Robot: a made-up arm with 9 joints.
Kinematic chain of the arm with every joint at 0, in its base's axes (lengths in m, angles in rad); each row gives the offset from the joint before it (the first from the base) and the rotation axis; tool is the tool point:
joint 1: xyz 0 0 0.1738 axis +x
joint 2: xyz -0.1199 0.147 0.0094 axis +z
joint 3: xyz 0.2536 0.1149 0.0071 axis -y
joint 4: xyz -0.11 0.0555 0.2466 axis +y
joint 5: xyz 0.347 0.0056 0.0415 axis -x
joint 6: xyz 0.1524 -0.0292 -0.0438 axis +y
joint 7: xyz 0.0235 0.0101 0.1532 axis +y
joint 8: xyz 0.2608 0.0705 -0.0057 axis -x
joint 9: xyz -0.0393 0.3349 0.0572 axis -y
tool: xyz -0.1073 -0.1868 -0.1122
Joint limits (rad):
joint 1: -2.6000..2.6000
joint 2: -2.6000..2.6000
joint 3: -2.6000..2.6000
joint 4: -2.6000..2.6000
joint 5: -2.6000..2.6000
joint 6: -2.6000..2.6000
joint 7: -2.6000..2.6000
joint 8: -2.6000..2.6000
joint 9: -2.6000..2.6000
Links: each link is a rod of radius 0.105 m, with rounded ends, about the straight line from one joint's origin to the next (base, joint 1, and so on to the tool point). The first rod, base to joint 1, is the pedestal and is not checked.
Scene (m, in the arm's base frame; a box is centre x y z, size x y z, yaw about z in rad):
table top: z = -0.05
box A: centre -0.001 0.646 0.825 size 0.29 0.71 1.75 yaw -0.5
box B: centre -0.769 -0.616 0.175 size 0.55 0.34 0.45 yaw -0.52
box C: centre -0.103 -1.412 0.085 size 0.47 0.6 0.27 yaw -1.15
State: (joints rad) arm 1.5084 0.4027 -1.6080 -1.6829 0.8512 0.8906 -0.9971 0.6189 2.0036
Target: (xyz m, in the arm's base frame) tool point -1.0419 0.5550 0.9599
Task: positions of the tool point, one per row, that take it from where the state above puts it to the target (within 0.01 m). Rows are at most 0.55 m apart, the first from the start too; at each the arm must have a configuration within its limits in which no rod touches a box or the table.
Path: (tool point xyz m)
1: 0.8827 -0.1996 1.4927
2: 0.4990 -0.3960 1.6935
3: 0.0442 -0.5962 1.7455
4: -0.4354 -0.7657 1.6223
5: -0.8752 -0.8654 1.3212
6: -0.8390 -0.6902 1.5256
7: -0.8529 -0.4596 1.6400
8: -0.9174 -0.1821 1.6531
9: -1.0021 0.1207 1.5428
10: -1.0583 0.3924 1.2990
11: -1.0419 0.5550 0.9599

